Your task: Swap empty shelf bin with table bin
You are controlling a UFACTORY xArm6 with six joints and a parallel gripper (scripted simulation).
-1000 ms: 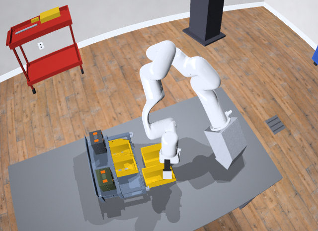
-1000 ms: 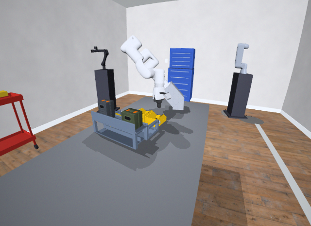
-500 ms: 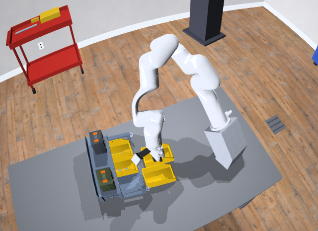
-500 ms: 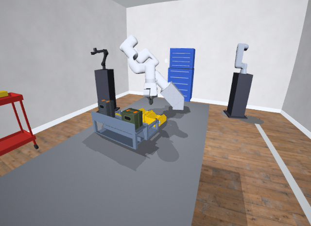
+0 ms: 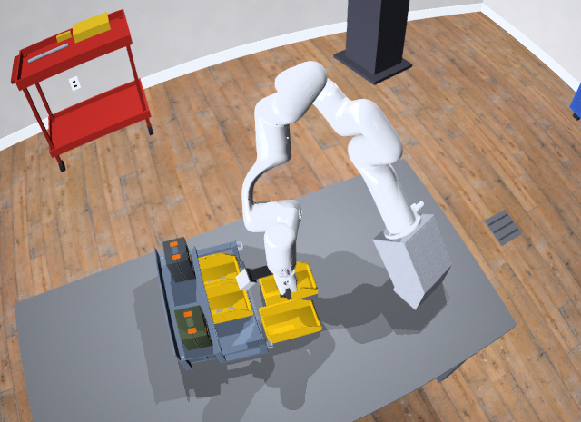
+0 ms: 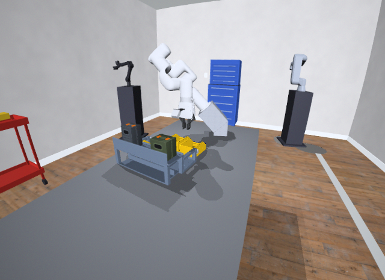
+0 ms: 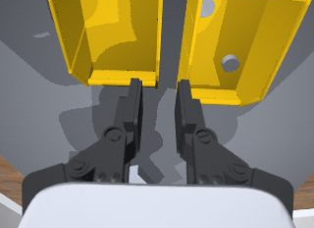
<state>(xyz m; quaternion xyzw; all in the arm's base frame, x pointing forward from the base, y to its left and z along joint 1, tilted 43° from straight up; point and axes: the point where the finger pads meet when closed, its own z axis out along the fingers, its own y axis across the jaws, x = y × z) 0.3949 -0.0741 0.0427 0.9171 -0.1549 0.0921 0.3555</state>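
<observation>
The shelf lip is 160 mm below my hand, 90 mm to the right of it and 70 mm ahead of it. Also, from my hand: olive box 290 mm ahead, 60 mm to the right, 20 mm below; dark grey box 270 mm to the right, 200 mm ahead, 10 mm below.
</observation>
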